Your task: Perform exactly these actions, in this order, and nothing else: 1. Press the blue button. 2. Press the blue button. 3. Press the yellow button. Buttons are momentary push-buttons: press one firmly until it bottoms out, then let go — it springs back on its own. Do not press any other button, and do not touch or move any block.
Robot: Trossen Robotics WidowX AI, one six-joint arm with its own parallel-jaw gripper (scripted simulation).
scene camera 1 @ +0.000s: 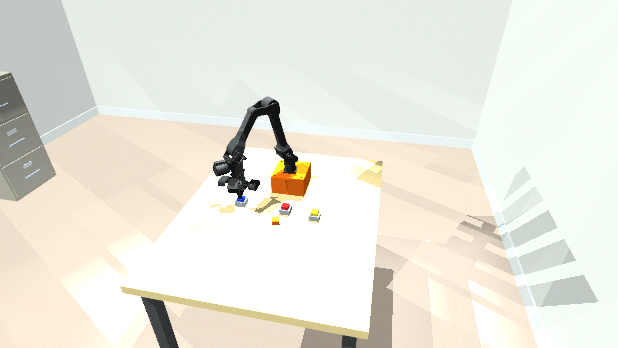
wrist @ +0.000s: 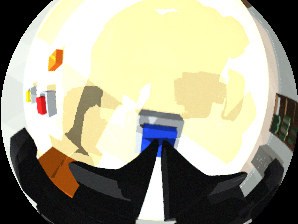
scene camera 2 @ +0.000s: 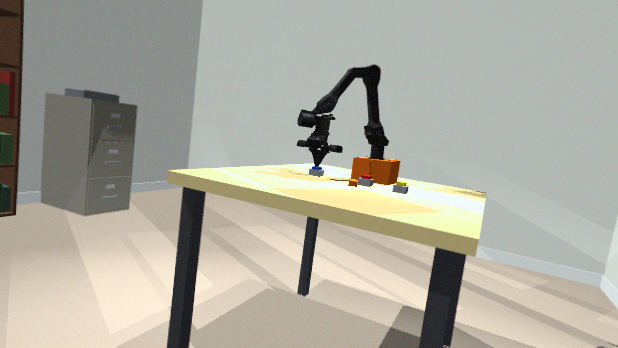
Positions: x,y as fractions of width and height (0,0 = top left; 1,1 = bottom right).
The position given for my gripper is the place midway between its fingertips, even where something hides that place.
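My gripper (scene camera 2: 0.51,0.48) visible. Gripper also in the wrist view (wrist: 0.54,0.64).
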